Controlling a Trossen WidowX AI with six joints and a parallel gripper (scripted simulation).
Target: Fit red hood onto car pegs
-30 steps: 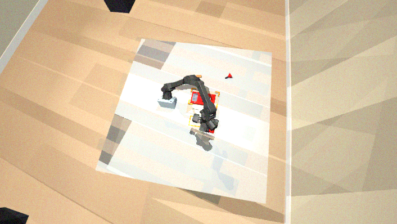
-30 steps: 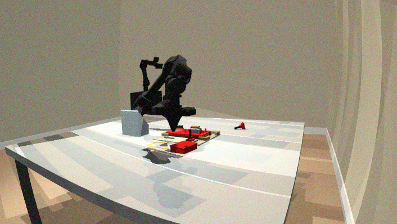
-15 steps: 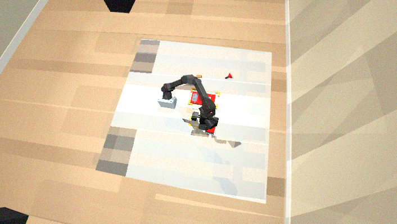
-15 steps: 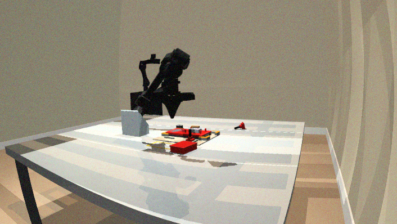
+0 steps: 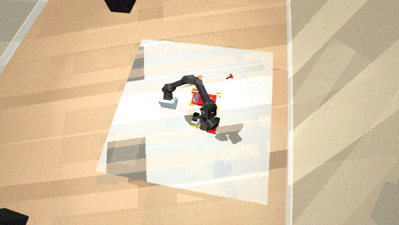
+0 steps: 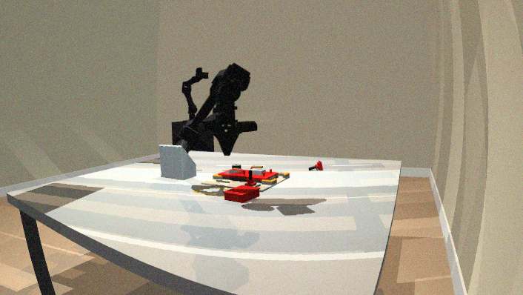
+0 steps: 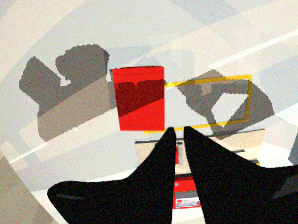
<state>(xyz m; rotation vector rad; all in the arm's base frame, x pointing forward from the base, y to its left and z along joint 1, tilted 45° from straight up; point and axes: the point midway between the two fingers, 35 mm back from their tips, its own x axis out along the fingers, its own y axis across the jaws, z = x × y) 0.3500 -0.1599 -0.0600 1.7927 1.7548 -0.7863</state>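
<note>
The red hood lies 40 mm ahead of my gripper tip, 10 mm to the left of it and 110 mm below it. Also, from my gripper tip: jig: 50 mm behind, 220 mm to the left, 120 mm below.
</note>
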